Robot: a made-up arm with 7 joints.
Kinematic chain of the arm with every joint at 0, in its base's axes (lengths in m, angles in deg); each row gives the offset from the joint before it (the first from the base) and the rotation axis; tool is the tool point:
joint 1: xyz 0 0 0.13 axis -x
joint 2: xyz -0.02 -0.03 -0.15 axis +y
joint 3: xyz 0.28 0.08 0 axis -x
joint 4: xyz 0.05 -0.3 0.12 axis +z
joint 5: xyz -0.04 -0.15 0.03 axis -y
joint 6: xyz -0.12 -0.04 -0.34 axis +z
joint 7: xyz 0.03 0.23 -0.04 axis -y
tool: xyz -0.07 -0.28 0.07
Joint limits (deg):
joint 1: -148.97..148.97
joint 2: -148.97..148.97
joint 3: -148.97..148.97
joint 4: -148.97..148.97
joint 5: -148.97..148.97
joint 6: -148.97..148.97
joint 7: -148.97..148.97
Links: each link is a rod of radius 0.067 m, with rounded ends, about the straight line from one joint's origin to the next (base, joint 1, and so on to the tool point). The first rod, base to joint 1, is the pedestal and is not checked.
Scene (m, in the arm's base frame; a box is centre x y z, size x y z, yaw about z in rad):
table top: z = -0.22
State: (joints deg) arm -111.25 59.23 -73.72 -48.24 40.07 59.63 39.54
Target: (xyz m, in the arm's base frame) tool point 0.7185 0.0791 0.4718
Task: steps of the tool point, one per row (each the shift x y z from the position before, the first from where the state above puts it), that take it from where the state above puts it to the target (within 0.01 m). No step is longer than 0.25 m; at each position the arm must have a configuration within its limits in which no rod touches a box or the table.
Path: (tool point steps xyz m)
1: 0.1473 0.0844 0.0931
2: 0.1835 0.0324 0.0831
3: 0.2033 -0.0261 0.0586
4: 0.2038 -0.0833 0.0210
5: 0.1839 -0.1324 -0.0259
6: 0.1438 -0.1675 -0.0760
7: 0.0875 -0.1839 -0.1227

